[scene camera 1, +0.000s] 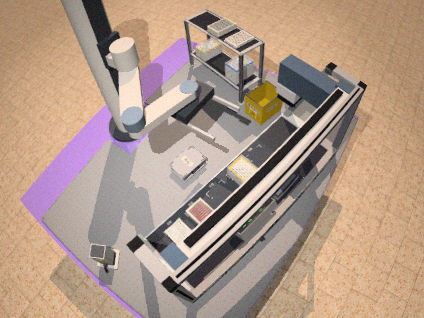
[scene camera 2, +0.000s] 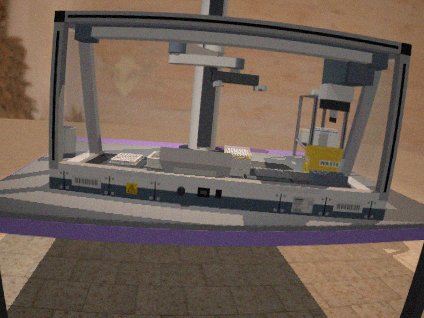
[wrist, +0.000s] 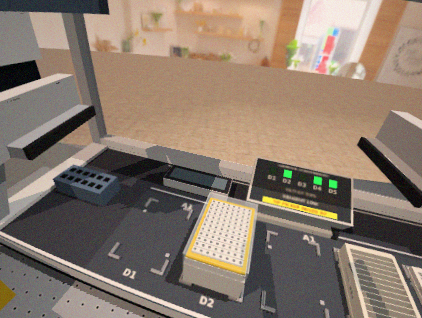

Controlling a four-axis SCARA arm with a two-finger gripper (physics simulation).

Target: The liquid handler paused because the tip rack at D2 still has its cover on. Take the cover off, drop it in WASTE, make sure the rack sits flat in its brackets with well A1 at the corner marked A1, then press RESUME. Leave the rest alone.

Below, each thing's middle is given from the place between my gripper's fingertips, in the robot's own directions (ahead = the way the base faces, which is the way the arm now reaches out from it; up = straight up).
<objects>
Right now my hand is 39 cm to the right of the yellow WASTE bin (scene camera 1: 261, 103), 28 cm above it and 4 cm past it.
</objects>
